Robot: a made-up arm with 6 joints.
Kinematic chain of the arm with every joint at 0, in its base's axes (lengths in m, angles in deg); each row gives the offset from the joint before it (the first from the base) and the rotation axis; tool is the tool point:
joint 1: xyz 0 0 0.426 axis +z
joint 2: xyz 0.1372 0 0 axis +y
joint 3: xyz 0 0 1.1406 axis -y
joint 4: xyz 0 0 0.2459 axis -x
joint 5: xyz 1.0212 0 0 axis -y
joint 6: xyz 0.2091 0 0 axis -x
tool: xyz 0 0 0
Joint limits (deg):
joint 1: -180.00..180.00
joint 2: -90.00..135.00
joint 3: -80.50..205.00
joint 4: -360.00..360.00
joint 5: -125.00..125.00
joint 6: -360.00..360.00
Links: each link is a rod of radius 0.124 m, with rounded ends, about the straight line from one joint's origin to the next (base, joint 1, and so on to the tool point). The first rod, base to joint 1, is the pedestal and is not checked.
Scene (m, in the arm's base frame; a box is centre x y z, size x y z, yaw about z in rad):
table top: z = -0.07
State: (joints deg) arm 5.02 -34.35 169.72 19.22 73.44 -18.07
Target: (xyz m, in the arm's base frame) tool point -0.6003 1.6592 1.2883
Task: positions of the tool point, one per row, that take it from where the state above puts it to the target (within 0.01 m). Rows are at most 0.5 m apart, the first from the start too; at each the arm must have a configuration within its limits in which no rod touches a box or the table.
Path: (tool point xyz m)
1: -1.4208 0.3082 0.6508
2: -1.4027 0.7041 0.7908
3: -1.2516 1.0925 0.9466
4: -0.9755 1.4249 1.1137
5: -0.6004 1.6592 1.2882

